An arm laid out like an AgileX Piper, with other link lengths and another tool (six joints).
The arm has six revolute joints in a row. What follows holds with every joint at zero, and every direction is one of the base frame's. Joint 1 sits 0.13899 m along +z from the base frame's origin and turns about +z. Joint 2 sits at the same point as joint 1 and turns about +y. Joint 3 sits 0.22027 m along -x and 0.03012 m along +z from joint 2 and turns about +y. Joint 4 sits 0.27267 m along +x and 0.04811 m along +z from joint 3 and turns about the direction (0.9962, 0, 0.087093). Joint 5 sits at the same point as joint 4 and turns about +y. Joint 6 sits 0.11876 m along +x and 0.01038 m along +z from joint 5 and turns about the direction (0.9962, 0, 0.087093). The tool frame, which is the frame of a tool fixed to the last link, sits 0.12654 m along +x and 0.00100 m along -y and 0.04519 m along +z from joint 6; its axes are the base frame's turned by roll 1.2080, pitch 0.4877 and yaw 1.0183 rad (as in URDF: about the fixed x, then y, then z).
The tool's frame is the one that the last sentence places.
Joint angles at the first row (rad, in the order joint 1, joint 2, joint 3, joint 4, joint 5, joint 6):
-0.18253, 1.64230, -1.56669, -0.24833, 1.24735, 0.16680
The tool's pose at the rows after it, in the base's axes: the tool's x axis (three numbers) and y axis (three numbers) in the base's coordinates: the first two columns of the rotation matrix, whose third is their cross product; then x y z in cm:
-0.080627, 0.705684, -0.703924, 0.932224, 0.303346, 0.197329, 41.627, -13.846, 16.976
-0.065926, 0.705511, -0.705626, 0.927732, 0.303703, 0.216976, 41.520, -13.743, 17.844
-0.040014, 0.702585, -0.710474, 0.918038, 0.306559, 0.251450, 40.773, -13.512, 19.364
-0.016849, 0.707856, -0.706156, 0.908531, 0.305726, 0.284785, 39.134, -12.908, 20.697
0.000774, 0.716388, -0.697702, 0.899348, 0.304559, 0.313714, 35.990, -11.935, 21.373
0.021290, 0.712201, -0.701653, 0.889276, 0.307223, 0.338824, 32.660, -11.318, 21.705
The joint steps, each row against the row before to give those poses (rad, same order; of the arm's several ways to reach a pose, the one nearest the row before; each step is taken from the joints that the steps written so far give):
0.00001, -0.00471, 0.00000, 0.00656, 0.00000, 0.00408
0.00000, -0.02343, 0.00353, 0.00365, -0.00100, -0.00001
0.00001, -0.06771, 0.03693, 0.00321, -0.00820, 0.00001
-0.00003, -0.10126, 0.06992, 0.01361, -0.00075, -0.00003
0.00002, -0.16523, 0.13985, 0.01753, 0.00000, -0.00088
-0.00002, -0.17698, 0.14585, 0.00001, 0.00023, -0.00098

